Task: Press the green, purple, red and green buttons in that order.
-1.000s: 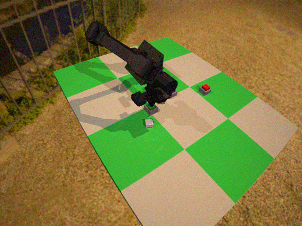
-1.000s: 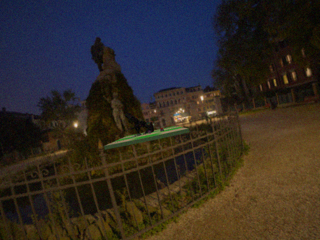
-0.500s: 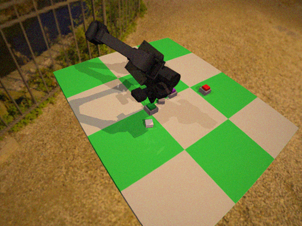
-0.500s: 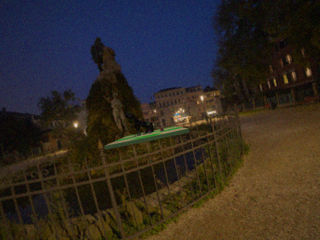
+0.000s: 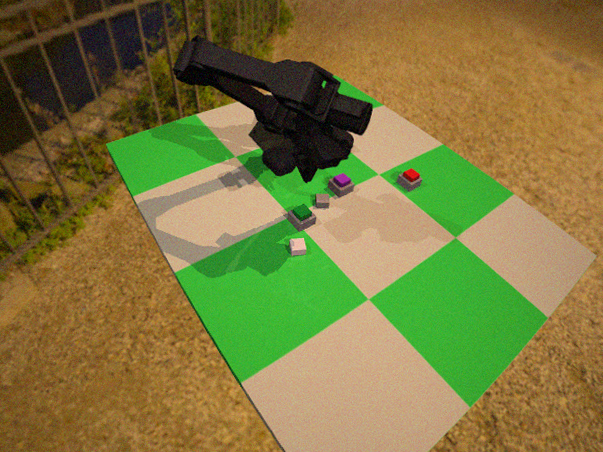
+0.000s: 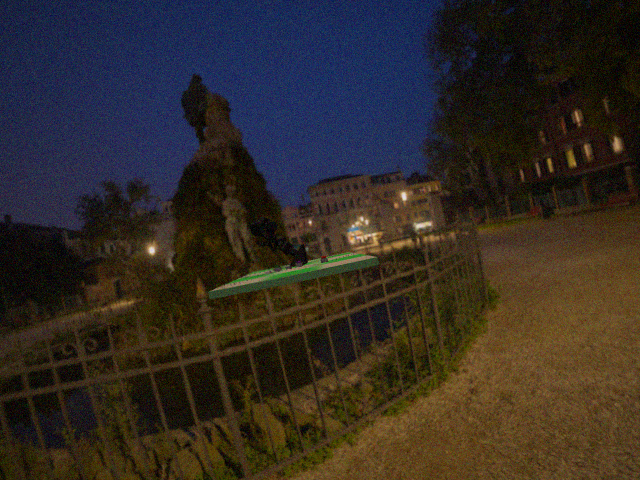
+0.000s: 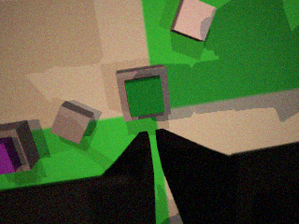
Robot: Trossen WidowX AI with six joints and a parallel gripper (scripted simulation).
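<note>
The purple button lies 2 cm behind my gripper tip, 15 cm to the left of it and 9 cm below it. From my gripper tip the other things lie so: red button (8 cm ahead, 32 cm to the left, 9 cm below); then green button (9 cm below); then grey block (1 cm behind, 8 cm to the left, 12 cm below).
</note>
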